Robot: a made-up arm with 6 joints.
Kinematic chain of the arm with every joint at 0, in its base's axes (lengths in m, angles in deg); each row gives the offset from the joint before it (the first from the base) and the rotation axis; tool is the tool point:
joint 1: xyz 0 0 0.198 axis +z
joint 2: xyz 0 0.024 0 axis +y
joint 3: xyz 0 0 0.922 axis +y
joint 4: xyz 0 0 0.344 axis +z
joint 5: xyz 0 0 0 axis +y
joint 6: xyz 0 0 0.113 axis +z
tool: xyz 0 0 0
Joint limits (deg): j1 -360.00..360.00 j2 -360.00..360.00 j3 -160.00..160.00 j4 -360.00..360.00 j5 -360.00..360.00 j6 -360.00..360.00
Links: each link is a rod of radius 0.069 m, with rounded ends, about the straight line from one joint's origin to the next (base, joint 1, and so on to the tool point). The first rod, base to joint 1, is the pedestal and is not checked.
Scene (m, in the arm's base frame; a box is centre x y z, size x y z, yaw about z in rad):
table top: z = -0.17
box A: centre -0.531 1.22 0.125 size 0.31 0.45 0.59 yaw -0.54
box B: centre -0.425 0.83 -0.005 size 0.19 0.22 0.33 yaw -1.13
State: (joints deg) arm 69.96 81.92 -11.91 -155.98 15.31 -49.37
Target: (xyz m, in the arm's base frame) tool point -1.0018 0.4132 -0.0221
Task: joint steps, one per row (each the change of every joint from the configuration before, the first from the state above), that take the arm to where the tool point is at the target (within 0.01 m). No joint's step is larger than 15 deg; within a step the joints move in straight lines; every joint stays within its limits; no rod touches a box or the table.
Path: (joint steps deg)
1: 14.48 -5.22 7.85 3.02 2.94 1.88
2: 14.48 -5.21 7.85 3.02 2.93 1.87
3: 14.48 -5.22 7.85 3.02 2.94 1.88
4: 14.48 -5.22 7.85 3.02 2.93 1.88
5: 7.00 4.15 14.25 -3.07 -9.27 -1.88
6: 7.01 4.15 14.24 -3.07 -9.27 -1.88
7: 7.00 4.14 14.25 -3.07 -9.27 -1.87
8: 7.01 4.15 14.24 -3.06 -9.27 -1.88

